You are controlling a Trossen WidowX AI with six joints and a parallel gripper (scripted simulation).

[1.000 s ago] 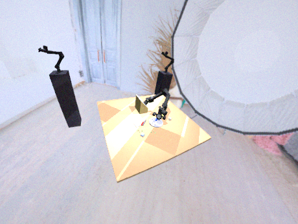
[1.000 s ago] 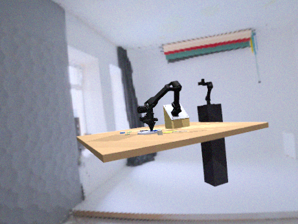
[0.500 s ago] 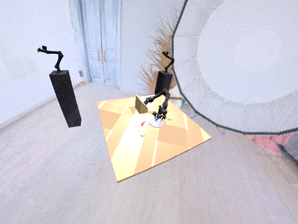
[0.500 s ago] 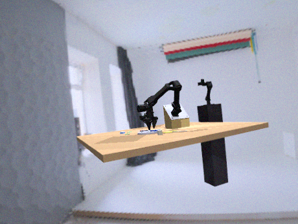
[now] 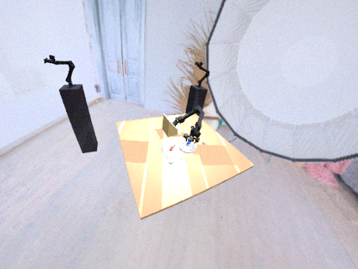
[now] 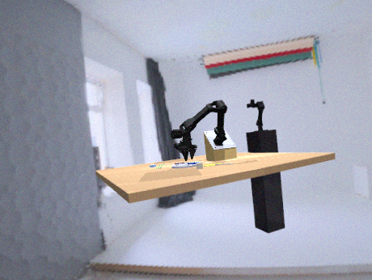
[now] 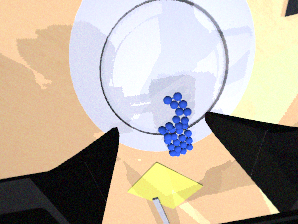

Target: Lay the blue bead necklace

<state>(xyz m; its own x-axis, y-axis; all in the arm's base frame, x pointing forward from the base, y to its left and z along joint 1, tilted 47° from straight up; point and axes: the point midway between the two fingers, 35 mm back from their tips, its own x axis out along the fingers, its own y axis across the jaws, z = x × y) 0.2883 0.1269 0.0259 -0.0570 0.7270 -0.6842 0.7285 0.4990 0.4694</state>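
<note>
My gripper tip is 40 mm to the left of the round bead board, 30 mm above it and 10 mm short of it. The rest, counted from my gripper tip: yellow flat piece: 120 mm to the left, 110 mm behind, 40 mm below; red-and-grey object: 220 mm to the right, 30 mm below, 10 mm behind; white cylinder: 200 mm to the left, 20 mm below, 10 mm ahead.
</note>
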